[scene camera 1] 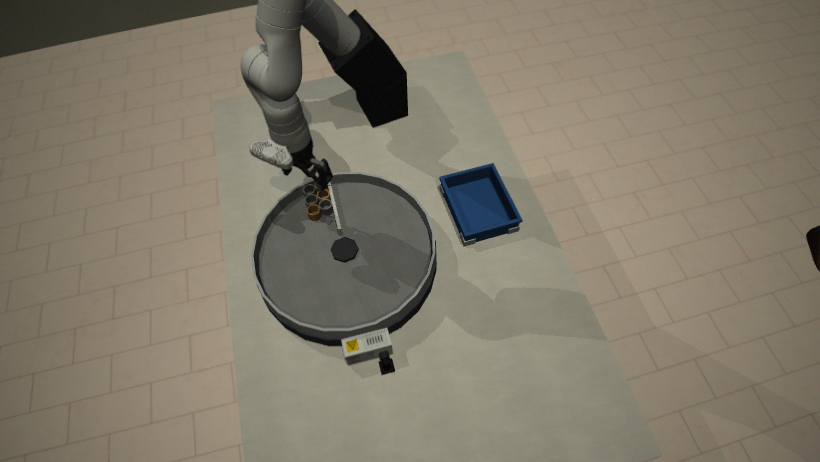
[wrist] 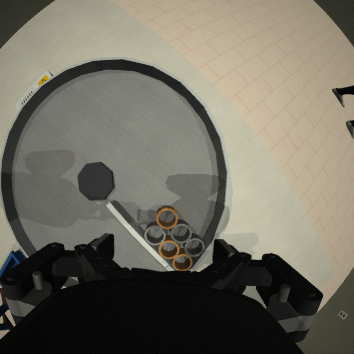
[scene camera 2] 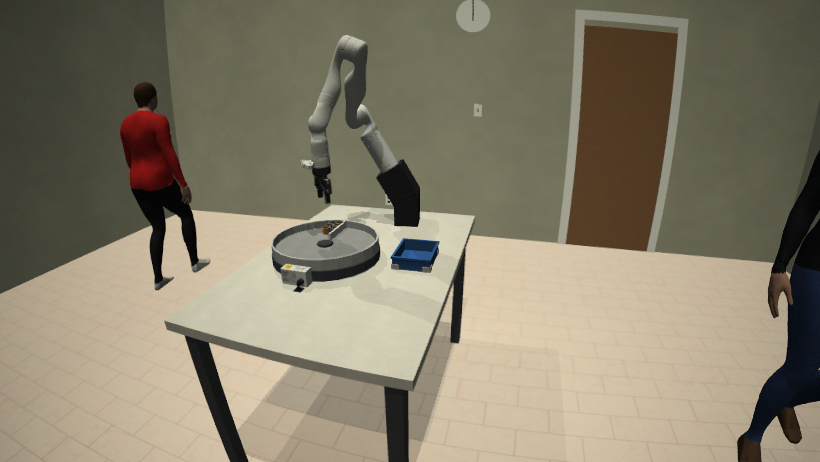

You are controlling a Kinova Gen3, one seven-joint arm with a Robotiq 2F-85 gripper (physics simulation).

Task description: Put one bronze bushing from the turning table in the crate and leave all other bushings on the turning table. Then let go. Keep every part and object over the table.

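Frame: origin at the arm's base, x ahead, y left, z up, level; centimetres.
Seen in the pictures: gripper, fingertip midpoint: (scene camera 1: 305,180) (wrist: 162,248) (scene camera 2: 324,200); arm's base at its link origin: (scene camera 1: 344,39) (scene camera 2: 389,167).
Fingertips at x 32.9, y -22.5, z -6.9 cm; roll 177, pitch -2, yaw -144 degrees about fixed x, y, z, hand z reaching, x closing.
Observation:
Offsets run from my fingertips to a thing's top centre. "spot": to the spot under its first point.
Three bronze bushings and three grey ones stand clustered on the turning table {dy +2.9, dx +11.7, dz -13.7 cm} (scene camera 1: 309,286) (scene camera 2: 298,246) (wrist: 125,115), beside a pale bar {spot: dy +4.6, dx +1.8, dz -11.6 cm} (scene camera 1: 335,209) (wrist: 137,235). One bronze bushing {dy -0.2, dx -0.7, dz -11.9 cm} (scene camera 1: 313,215) (wrist: 167,228) is at the cluster's end nearest the hub; a second bronze bushing {dy +3.5, dx -4.1, dz -11.9 cm} (wrist: 169,258) is by the bar, and a third bronze bushing (wrist: 175,260) is near the rim. The blue crate {dy +38.7, dx +11.7, dz -14.8 cm} (scene camera 1: 494,230) (scene camera 2: 410,265) (wrist: 12,265) is empty; part of it shows in the wrist view. My gripper (scene camera 1: 324,182) (scene camera 2: 325,200) (wrist: 162,248) is open and empty, above the cluster's rim side.
A dark hub {dy +2.9, dx +11.7, dz -13.7 cm} (scene camera 1: 344,249) (wrist: 96,181) stands at the turning table's centre. A raised rim surrounds the turning table. A control box {spot: dy -1.1, dx +35.9, dz -14.0 cm} (scene camera 1: 367,347) (scene camera 2: 295,274) (wrist: 35,90) sits at its front side. The crate stands apart to the right in both scene views. A person in red (scene camera 2: 150,149) stands beyond the table.

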